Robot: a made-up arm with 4 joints.
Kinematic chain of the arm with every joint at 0, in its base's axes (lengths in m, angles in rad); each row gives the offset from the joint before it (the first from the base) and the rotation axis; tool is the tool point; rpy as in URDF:
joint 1: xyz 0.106 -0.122 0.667 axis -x
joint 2: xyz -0.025 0 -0.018 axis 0.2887 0.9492 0.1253
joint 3: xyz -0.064 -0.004 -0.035 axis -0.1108 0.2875 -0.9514
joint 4: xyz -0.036 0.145 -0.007 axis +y
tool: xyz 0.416 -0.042 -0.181 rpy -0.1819 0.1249 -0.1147
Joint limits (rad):
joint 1: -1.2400..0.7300
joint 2: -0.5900..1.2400
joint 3: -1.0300..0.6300
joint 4: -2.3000..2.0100
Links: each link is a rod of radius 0.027 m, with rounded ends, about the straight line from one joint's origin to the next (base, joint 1, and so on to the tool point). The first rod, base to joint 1, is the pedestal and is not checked.
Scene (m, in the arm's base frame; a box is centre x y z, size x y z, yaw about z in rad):
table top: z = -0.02
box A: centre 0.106 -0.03 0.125 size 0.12 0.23 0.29 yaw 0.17
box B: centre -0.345 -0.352 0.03 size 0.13 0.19 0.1 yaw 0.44
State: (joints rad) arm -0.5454 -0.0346 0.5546 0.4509
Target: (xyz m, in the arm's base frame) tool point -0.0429 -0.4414 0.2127
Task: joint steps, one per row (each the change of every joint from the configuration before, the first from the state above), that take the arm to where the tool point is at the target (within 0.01 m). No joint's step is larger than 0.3 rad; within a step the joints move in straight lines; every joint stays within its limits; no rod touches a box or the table.
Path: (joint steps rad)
1: 0.2551 -0.0101 0.0151 -0.0819
2: 0.2551 -0.0101 0.0151 -0.0818
3: 0.2550 -0.0101 0.0150 -0.0819
4: 0.2551 -0.0101 0.0151 -0.0818
5: 0.2551 -0.0101 0.0151 -0.0819
6: -0.0035 -0.0529 -0.1045 0.2694
7: -0.0035 -0.0529 -0.1046 0.2695
8: -0.0035 -0.0529 -0.1045 0.2694
9: -0.0035 -0.0529 -0.1045 0.2694
10: -0.0035 -0.0529 -0.1046 0.2695
11: -0.0035 -0.0529 -0.1045 0.2694

